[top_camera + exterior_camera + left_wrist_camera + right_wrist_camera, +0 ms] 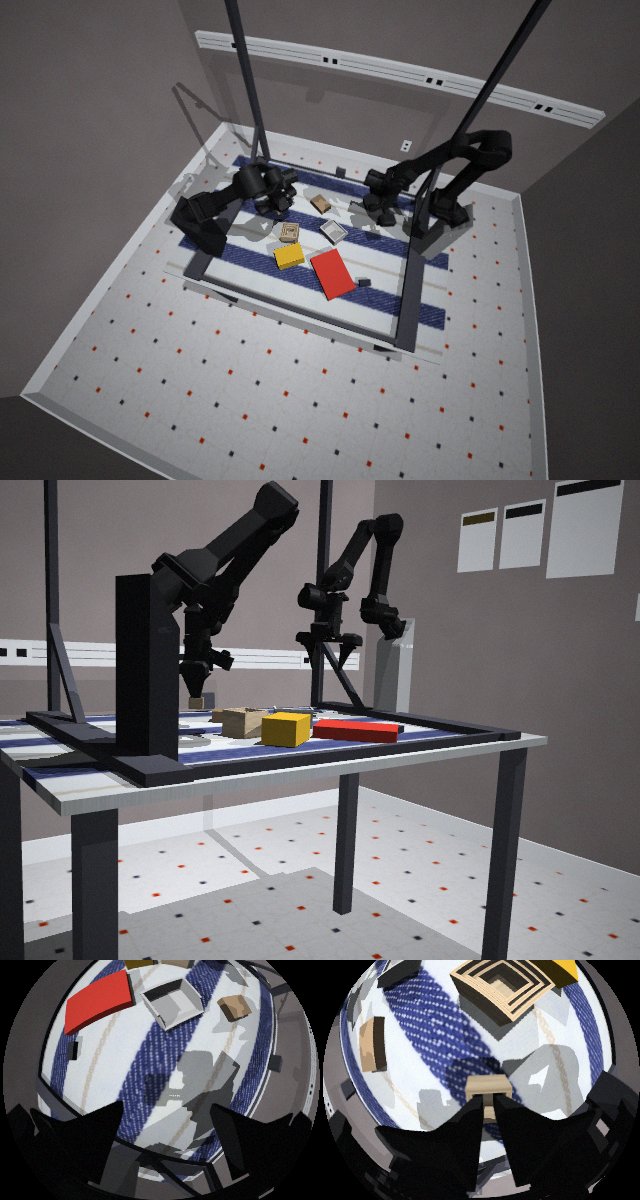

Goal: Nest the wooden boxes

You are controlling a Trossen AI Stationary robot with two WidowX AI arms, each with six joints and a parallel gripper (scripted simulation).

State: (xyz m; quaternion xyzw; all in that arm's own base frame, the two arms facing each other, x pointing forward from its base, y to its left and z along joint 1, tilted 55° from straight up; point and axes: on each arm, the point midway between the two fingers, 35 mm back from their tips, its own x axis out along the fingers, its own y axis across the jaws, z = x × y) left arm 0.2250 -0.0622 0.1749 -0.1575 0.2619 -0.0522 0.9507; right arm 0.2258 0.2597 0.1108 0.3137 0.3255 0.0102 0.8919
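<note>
Now: right hand 100 mm short of the medium wooden box, 80 mm above it and 60 mm to the right of it. The rest, counted from my right hand: white box (260 mm to the left, 90 mm ahead, 70 mm below); then tiny wooden box (40 mm below); then brown block (200 mm to the left, 90 mm below, 70 mm behind).
</note>
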